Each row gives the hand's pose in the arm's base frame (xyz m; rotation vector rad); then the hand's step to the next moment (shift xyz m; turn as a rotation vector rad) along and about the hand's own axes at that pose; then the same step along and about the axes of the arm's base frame.
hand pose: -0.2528 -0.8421 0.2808 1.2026 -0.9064 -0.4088
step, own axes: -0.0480 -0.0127 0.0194 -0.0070 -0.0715 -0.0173
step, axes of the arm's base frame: -0.0416 0.0174 -0.0285 0.0223 -0.0090 -0.0699
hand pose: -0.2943 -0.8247 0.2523 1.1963 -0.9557 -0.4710
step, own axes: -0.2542 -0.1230 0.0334 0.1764 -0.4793 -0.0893
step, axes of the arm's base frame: -0.1454 0.1313 -0.2061 0.2487 -0.2433 -0.3844
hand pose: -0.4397 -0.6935 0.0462 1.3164 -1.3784 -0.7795
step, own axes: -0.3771 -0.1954 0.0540 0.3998 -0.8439 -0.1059
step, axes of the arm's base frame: -0.0430 0.3158 -0.2858 0.4012 -0.5242 -0.6690
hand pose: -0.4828 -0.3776 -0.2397 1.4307 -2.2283 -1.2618
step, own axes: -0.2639 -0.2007 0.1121 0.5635 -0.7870 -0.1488
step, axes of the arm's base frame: 0.1991 0.2453 -0.1505 0.3059 -0.6729 -0.6424
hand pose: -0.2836 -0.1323 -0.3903 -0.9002 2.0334 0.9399
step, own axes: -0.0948 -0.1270 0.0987 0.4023 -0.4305 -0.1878
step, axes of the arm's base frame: 0.1806 0.0460 -0.0117 0.0873 -0.4827 -0.3766
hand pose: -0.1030 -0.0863 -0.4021 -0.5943 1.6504 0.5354
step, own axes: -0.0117 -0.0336 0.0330 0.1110 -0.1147 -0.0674
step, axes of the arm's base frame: 0.0481 -0.0033 0.0059 0.0098 -0.1401 -0.1015
